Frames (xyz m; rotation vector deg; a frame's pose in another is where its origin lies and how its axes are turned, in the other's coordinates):
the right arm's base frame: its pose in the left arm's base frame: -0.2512 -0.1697 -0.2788 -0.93 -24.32 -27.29
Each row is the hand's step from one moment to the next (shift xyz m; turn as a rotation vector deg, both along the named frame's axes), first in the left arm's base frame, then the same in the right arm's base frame.
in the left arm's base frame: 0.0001 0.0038 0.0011 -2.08 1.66 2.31
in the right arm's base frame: -0.0012 0.0035 0.0014 -1.48 0.74 3.11
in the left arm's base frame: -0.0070 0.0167 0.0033 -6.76 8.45 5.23
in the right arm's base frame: -0.0117 0.0120 0.0076 -7.07 4.93 8.38
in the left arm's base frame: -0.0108 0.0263 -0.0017 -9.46 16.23 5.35
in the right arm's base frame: -0.0210 0.0184 0.0057 -12.62 10.65 10.43
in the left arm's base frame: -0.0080 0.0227 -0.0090 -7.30 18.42 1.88
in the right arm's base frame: -0.0200 0.0159 -0.0025 -13.24 13.28 6.66
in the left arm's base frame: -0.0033 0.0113 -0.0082 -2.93 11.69 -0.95
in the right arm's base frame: -0.0109 0.0079 -0.0049 -7.89 9.02 1.60
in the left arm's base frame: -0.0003 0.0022 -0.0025 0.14 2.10 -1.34
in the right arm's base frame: -0.0022 0.0016 -0.0019 -1.35 1.82 -1.04
